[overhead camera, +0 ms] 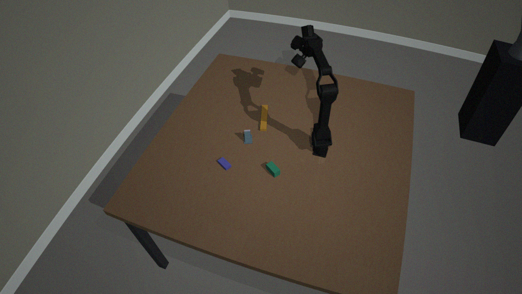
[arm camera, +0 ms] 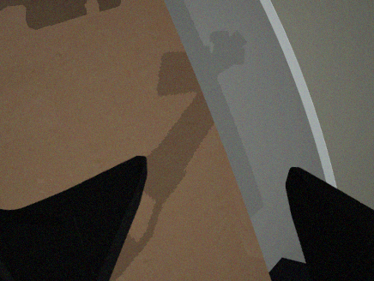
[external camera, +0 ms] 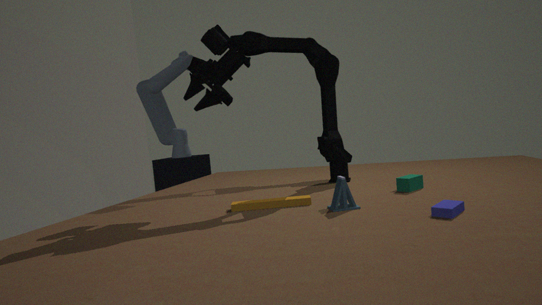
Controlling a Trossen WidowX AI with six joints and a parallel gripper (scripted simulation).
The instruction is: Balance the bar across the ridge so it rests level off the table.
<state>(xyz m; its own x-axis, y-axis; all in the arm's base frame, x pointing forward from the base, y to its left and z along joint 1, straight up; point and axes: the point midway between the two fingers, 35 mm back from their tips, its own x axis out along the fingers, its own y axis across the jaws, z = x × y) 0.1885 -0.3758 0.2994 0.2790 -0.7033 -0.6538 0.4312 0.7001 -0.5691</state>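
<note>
The yellow bar is 14 cm ahead of my gripper tip, 27 cm to the left of it and 27 cm below it. Also, from my gripper tip: purple block (22 cm ahead, 62 cm to the left, 27 cm below); then green block (2 cm behind, 59 cm to the left, 26 cm below).
</note>
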